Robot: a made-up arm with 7 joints. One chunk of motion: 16 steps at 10 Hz.
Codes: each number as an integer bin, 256 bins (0 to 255) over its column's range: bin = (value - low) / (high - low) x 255, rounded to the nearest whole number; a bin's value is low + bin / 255 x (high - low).
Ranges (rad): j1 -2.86..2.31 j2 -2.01..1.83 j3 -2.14..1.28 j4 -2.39..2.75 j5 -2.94..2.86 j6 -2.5..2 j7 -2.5..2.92
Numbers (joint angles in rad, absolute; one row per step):
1: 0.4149 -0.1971 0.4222 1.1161 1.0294 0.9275 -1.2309
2: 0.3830 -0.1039 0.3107 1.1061 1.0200 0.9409 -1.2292
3: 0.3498 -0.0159 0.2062 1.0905 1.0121 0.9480 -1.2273
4: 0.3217 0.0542 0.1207 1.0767 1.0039 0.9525 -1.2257
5: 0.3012 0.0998 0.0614 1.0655 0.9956 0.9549 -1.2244
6: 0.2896 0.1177 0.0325 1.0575 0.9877 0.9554 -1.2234
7: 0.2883 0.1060 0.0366 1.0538 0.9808 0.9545 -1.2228
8: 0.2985 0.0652 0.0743 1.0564 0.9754 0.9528 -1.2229
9: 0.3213 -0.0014 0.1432 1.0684 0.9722 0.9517 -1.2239
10: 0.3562 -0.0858 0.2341 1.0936 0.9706 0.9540 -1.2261
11: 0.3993 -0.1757 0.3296 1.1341 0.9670 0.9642 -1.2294
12: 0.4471 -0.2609 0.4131 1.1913 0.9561 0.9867 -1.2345
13: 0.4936 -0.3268 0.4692 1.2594 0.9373 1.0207 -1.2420
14: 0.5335 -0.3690 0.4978 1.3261 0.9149 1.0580 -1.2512
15: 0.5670 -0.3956 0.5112 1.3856 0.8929 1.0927 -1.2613
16: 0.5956 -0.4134 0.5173 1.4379 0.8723 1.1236 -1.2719
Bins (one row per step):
1: 162 120 191 174 175 194 60
2: 160 127 183 173 174 195 60
3: 158 132 175 173 174 195 60
4: 157 137 169 172 173 196 60
5: 156 140 164 171 173 196 60
6: 155 141 162 171 173 196 60
7: 155 141 162 171 172 196 60
8: 156 138 165 171 172 196 60
9: 157 133 170 172 172 196 60
10: 159 128 177 173 172 196 60
11: 161 122 184 175 172 196 60
12: 163 116 190 178 171 198 60
13: 165 112 195 181 170 200 59
14: 167 109 197 184 169 202 59
15: 169 107 198 187 169 204 58
16: 170 106 198 190 168 205 58

